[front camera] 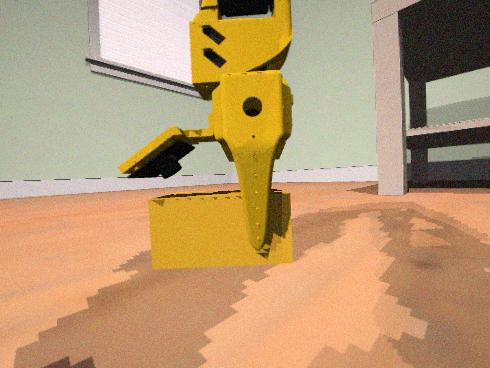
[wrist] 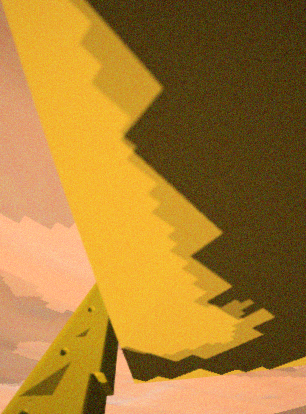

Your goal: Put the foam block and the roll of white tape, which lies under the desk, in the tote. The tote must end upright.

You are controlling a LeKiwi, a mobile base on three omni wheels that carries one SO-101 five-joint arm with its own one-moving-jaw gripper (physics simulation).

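Places are measured from the arm's base along level axes (x ahead, y left, z up), in metres.
Where they show: hand, its tool point: [front camera: 257, 240] [wrist: 133, 263].
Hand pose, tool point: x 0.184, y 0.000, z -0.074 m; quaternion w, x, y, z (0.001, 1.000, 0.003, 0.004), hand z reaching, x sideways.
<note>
Things, the pixels of their top centre, and the offset from my tool point. "pt": a spot on its surface instead. Level surfaces: height alone.
- yellow foam block, centre of its top: [wrist: 274, 290] [front camera: 223, 192] 0.025 m left, 0.028 m ahead, 0.030 m up
- desk, a spot on its surface: [front camera: 391, 100] pt 0.309 m right, 0.354 m ahead, 0.196 m up
- window, a spot on its surface: [front camera: 145, 40] pt 0.754 m left, 1.391 m ahead, 1.062 m up
- wooden floor, height of its surface: 0.015 m down
The yellow foam block [front camera: 200, 232] [wrist: 85, 200] stands on the floor ahead, its top in dark shade; it fills much of the wrist view. My gripper [front camera: 259, 242] is down at the block's right part in the front view, with one jaw flat against its near face. In the wrist view this notched jaw shows at lower left and its tip is hidden by the block. The other jaw is hidden behind the block. The gripper looks shut on the foam block, which rests on the floor. The white tape and the tote do not show in either view.
The desk [front camera: 391, 100] stands at the right in the front view, with a pale post at its near corner and a crossbar farther back. A window [front camera: 145, 40] is in the green wall behind. Broad shadows lie across the wooden floor [front camera: 300, 310].
</note>
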